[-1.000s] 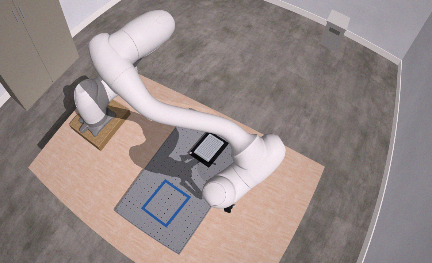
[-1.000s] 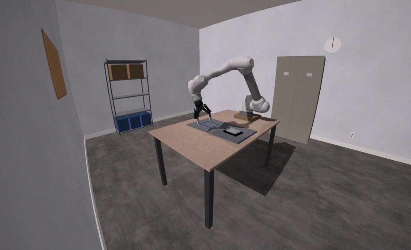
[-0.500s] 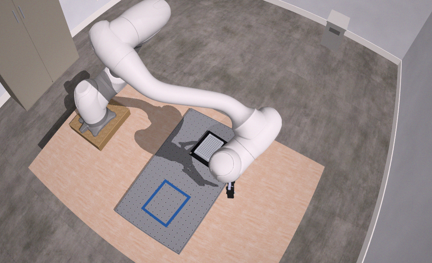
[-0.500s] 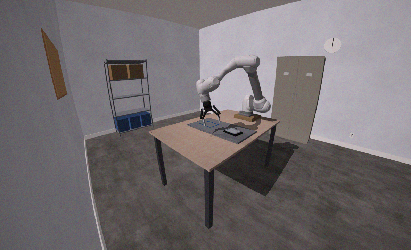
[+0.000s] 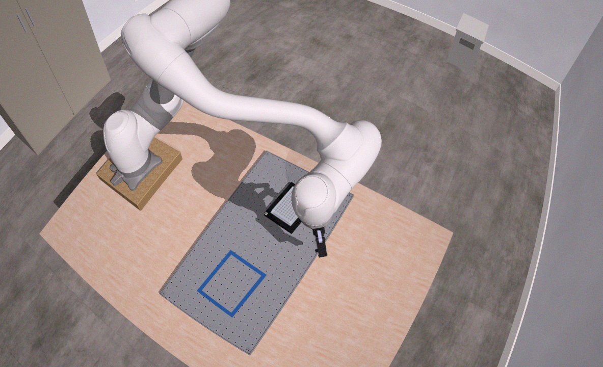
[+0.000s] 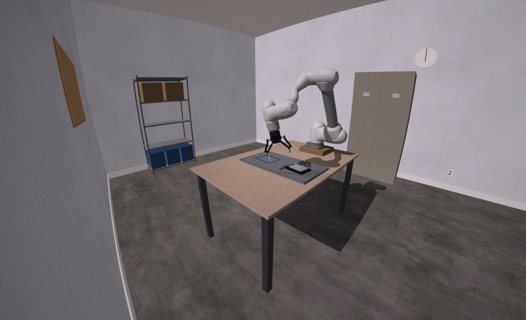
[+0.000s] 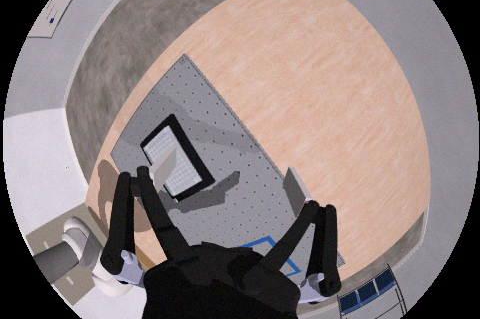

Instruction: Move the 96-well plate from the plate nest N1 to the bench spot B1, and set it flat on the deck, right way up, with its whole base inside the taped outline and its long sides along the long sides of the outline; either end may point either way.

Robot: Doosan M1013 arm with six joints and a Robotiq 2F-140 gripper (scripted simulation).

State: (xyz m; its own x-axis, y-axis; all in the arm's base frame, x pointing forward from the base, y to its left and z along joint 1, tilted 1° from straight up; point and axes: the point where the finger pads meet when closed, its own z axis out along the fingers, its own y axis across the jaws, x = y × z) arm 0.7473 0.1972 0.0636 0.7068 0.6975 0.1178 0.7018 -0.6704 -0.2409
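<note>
The white 96-well plate lies 15 cm behind my hand, 10 cm below it and 6 cm to the left of it. Also, from my hand: black plate nest 15 cm behind, 11 cm below, 6 cm to the left.
</note>
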